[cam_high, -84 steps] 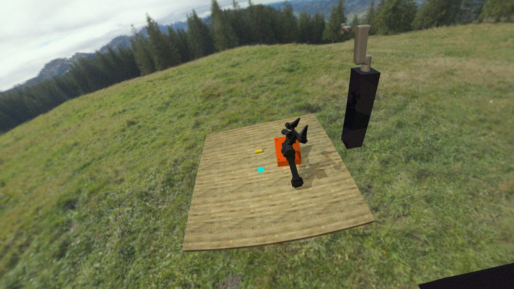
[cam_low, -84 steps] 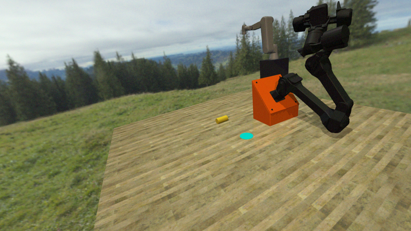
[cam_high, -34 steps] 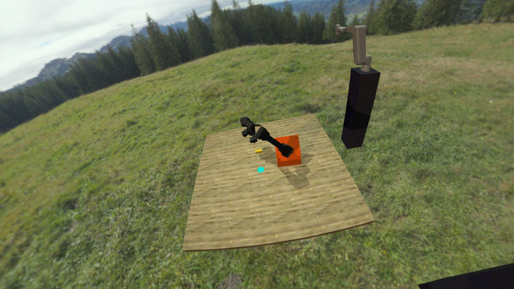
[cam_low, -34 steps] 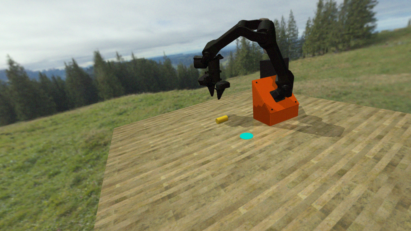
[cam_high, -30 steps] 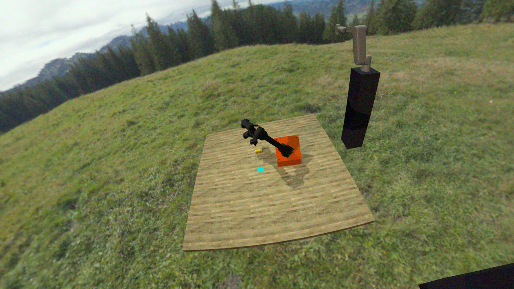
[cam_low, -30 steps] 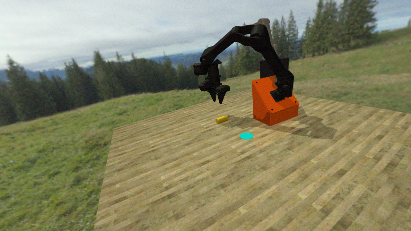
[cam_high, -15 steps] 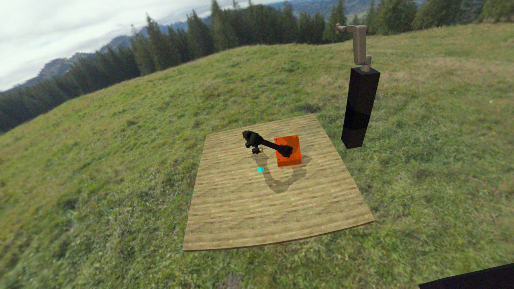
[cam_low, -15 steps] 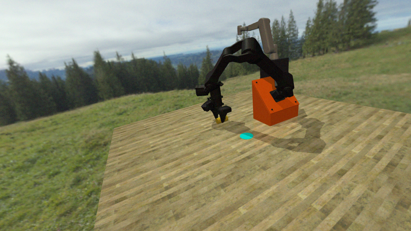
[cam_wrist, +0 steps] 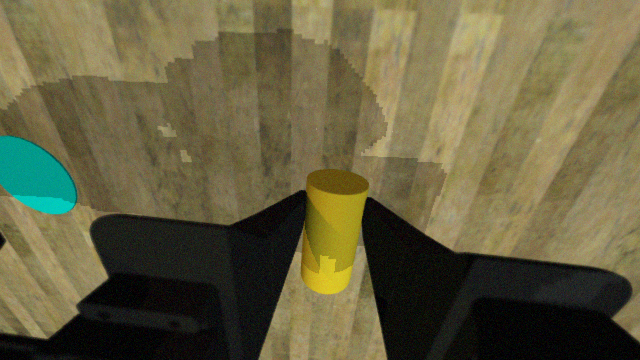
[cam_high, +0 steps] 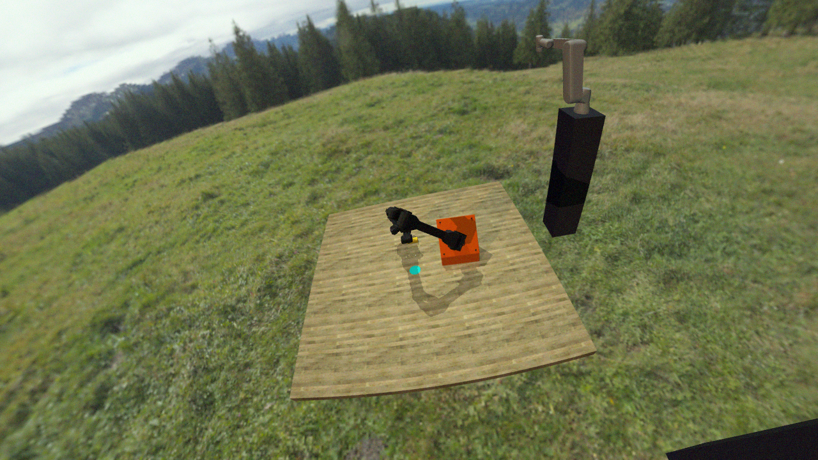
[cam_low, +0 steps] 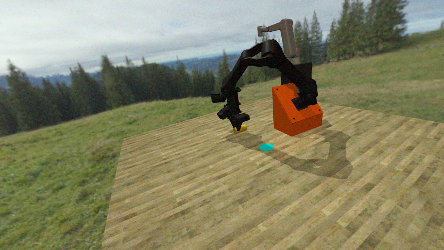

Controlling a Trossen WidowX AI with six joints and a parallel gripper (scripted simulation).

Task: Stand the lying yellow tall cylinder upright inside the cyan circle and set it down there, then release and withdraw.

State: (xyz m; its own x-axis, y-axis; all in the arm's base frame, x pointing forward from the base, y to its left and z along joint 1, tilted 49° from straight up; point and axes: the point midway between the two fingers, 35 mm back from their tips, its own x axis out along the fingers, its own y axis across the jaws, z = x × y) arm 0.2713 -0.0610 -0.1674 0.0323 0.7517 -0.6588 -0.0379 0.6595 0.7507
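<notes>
My gripper tip is 3 cm past the cyan circle, 21 cm to the right of it and 2 cm above it. Also, from my gripper tip: yellow tall cylinder 2 cm behind.
</notes>
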